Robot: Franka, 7 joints.
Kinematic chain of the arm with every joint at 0, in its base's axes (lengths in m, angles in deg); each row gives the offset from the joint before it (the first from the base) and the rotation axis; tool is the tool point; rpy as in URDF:
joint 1: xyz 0 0 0.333 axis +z
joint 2: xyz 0 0 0 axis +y
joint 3: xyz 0 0 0.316 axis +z
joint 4: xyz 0.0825 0 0 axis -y
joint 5: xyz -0.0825 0 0.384 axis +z
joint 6: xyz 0 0 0 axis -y
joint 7: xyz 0.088 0 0 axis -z
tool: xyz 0 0 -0.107 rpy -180 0 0
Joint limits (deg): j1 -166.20..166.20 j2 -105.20..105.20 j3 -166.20..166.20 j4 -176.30..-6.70 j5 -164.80..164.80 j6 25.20..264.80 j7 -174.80..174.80
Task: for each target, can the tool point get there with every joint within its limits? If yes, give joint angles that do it. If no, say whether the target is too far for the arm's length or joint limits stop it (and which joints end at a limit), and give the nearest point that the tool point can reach.
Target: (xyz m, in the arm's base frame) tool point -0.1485 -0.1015 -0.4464
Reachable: no: joint limits stop it (at a limit: joint 2) | nearest point -0.1614 -0.1103 -0.3535 | short by 0.094 m
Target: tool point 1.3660 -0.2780 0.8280
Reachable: no: too far | nearest point 0.7922 -0.1612 0.6201 | short by 0.621 m
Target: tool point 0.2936 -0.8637 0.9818
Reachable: no: too far | nearest point 0.2250 -0.6619 0.8302 | short by 0.262 m
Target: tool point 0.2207 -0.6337 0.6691
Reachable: yes | joints -42.14 13.27 -31.32 -83.83 -115.71 132.68 -109.29
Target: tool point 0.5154 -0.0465 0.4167
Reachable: yes | joints 89.05 30.22 -91.64 -127.29 -65.25 112.02 -129.67
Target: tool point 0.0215 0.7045 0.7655
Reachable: yes | joints 69.27 55.17 63.91 -34.14 133.73 89.61 -47.61
